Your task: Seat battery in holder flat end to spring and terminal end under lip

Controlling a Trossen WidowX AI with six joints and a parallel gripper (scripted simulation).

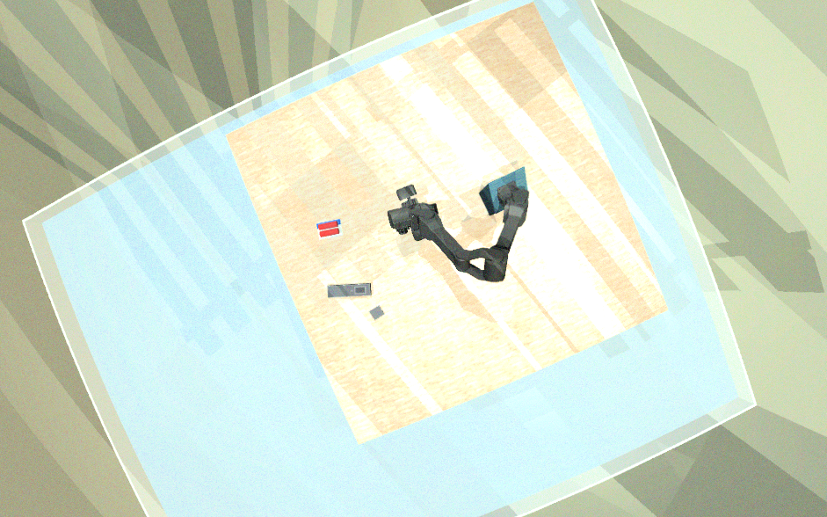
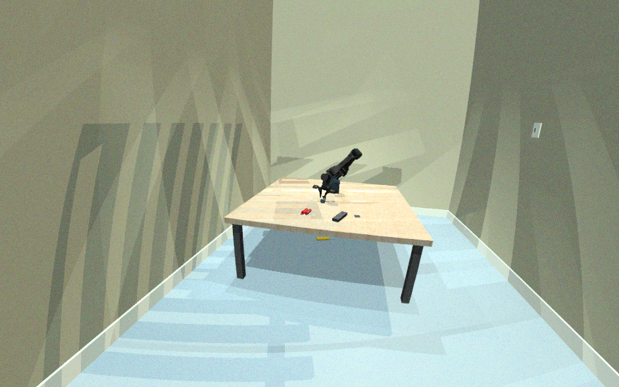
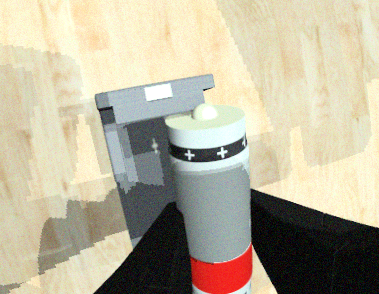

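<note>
Now: gripper tip 1 cm below the battery. The rest, counted from my gripper tip: dark flat bar 32 cm ahead, 16 cm to the left; small dark square 26 cm ahead, 28 cm to the left, 2 cm below; yellow object 27 cm ahead, 9 cm to the left, 21 cm below.
</note>
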